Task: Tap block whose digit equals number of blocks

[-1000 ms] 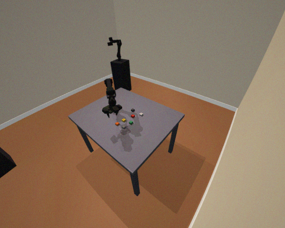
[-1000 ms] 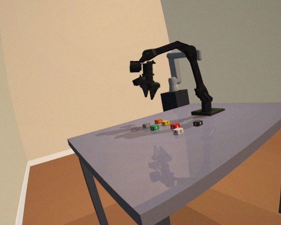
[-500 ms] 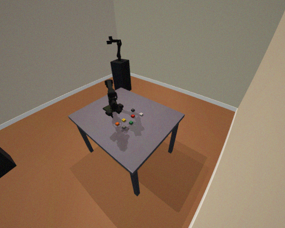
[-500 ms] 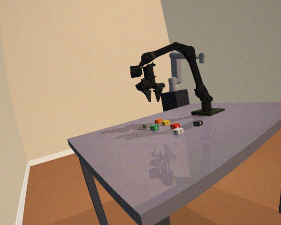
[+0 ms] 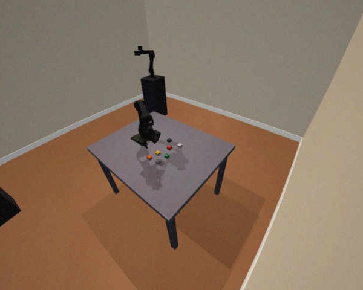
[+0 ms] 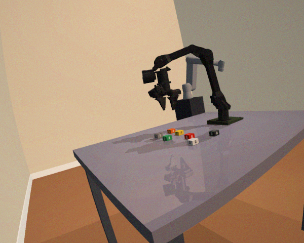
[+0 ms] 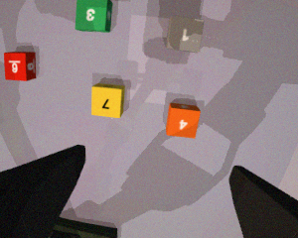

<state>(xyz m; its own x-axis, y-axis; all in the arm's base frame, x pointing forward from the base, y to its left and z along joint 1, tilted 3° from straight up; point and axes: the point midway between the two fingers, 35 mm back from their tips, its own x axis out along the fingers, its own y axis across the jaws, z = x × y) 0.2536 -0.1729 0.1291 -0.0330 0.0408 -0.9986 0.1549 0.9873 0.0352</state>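
Right now the yellow block is 10 mm ahead of my gripper tip, 60 mm to the left of it and 120 mm below it. Also, from my gripper tip: green block 100 mm ahead, 60 mm to the left, 120 mm below; then orange block 20 mm behind, 30 mm to the right, 120 mm below; then grey block 70 mm ahead, 30 mm to the right, 120 mm below.
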